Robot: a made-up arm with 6 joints.
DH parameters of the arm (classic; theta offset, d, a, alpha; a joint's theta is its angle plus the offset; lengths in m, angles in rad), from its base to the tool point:
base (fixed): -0.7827 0 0.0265 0
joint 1: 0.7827 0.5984 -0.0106 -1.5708
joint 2: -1.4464 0 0.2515 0
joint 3: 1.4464 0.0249 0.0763 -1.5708
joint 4: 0 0.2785 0.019 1.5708
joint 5: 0 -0.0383 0.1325 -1.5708
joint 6: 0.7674 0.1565 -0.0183 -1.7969
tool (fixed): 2.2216 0.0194 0 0
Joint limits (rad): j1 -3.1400..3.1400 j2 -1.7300..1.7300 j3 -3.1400..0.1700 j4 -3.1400..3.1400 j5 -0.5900..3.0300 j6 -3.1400..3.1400
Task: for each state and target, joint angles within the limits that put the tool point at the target. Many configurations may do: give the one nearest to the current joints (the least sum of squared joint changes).
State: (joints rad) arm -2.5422 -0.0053 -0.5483 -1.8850 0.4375 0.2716
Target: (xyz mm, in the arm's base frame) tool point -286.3 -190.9 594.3
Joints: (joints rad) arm -2.7968 -0.3123 -0.4912 -1.8792 0.5774 0.2811
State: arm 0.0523 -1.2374 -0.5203 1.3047 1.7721 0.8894
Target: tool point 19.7 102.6 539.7
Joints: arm 0.2116 -1.0984 0.0056 0.7049 2.0465 0.7877
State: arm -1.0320 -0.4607 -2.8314 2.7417 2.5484 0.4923
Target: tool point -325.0 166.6 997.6
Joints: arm -0.3206 -0.5260 -2.8342 3.0343 2.4921 0.5373
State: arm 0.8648 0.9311 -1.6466 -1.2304 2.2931 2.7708
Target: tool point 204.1 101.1 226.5
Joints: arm 1.1962 1.4785 -1.3672 -0.8592 1.9441 2.7234
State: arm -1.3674 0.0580 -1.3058 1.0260 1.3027 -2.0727
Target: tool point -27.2 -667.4 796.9
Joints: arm -1.6106 0.6043 -2.1204 0.8960 0.8144 -2.2509
